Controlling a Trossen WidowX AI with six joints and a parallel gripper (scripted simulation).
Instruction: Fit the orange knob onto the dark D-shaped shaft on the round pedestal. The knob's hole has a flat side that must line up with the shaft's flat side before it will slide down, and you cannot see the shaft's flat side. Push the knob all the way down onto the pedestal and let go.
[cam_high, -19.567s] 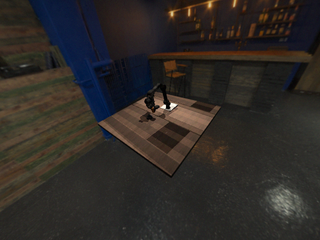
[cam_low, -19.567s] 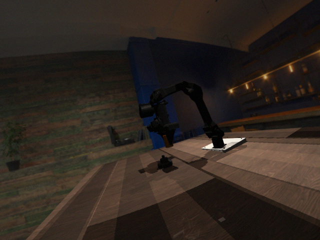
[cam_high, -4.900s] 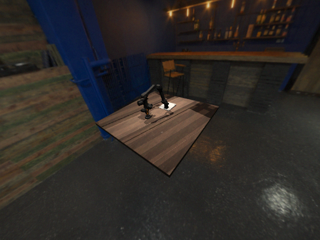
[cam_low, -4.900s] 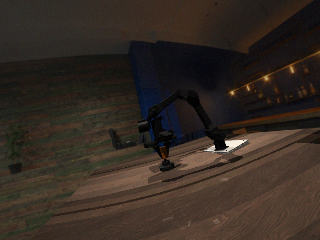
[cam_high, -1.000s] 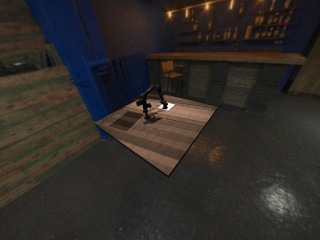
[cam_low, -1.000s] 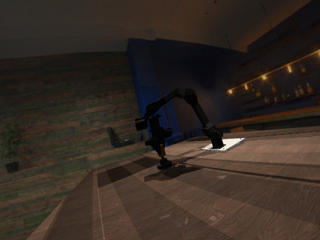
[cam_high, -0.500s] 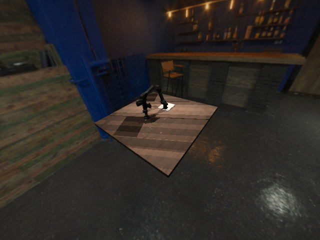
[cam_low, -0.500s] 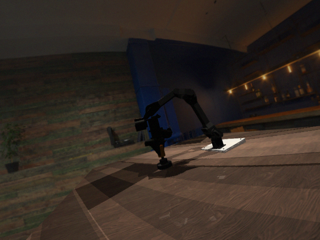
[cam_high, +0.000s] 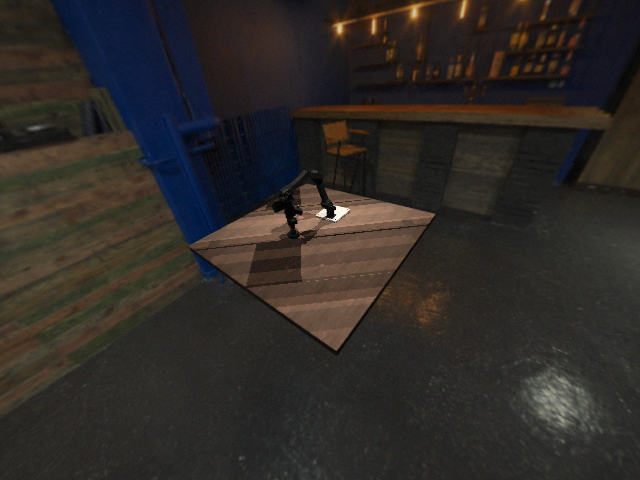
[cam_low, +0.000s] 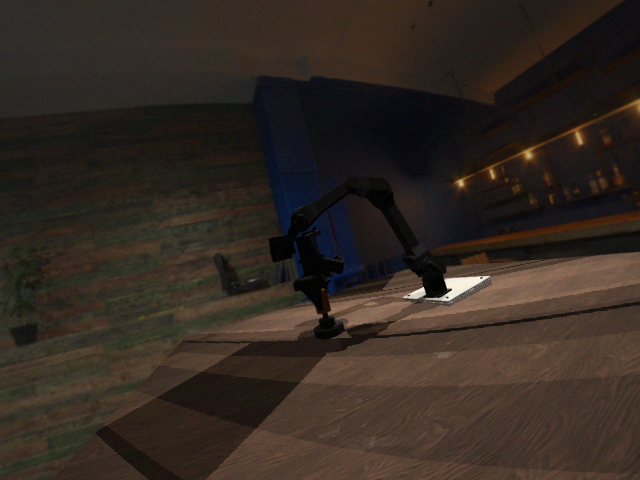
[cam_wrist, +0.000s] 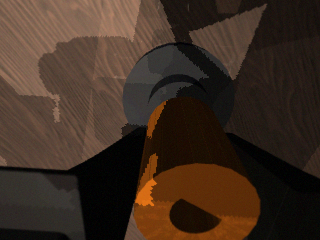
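Right now the orange knob is 2 cm above my gripper tip. Also, from my gripper tip: dark round pedestal: 4 cm below.
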